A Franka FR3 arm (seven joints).
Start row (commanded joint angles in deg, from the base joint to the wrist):
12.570 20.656 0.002 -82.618 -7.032 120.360 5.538
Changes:
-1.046 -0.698 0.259 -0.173 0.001 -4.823 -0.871
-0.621 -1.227 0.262 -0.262 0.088 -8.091 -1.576
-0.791 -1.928 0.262 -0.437 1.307 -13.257 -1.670
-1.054 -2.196 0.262 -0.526 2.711 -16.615 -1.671
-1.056 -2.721 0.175 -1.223 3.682 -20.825 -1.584
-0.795 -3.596 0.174 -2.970 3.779 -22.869 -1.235
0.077 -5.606 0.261 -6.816 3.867 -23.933 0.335
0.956 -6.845 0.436 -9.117 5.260 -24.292 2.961
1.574 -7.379 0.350 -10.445 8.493 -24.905 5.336
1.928 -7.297 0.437 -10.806 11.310 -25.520 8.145
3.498 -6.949 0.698 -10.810 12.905 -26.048 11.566
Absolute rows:
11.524 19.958 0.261 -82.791 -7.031 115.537 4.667
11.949 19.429 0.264 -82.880 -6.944 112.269 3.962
11.779 18.728 0.264 -83.055 -5.725 107.103 3.868
11.516 18.460 0.264 -83.144 -4.321 103.745 3.867
11.514 17.935 0.177 -83.841 -3.350 99.535 3.954
11.775 17.060 0.176 -85.588 -3.253 97.491 4.303
12.647 15.050 0.263 -89.434 -3.165 96.427 5.873
13.526 13.811 0.438 -91.735 -1.772 96.068 8.499
14.144 13.277 0.352 -93.063 1.461 95.455 10.874
14.498 13.359 0.439 -93.424 4.278 94.840 13.683
16.068 13.707 0.700 -93.428 5.873 94.312 17.104

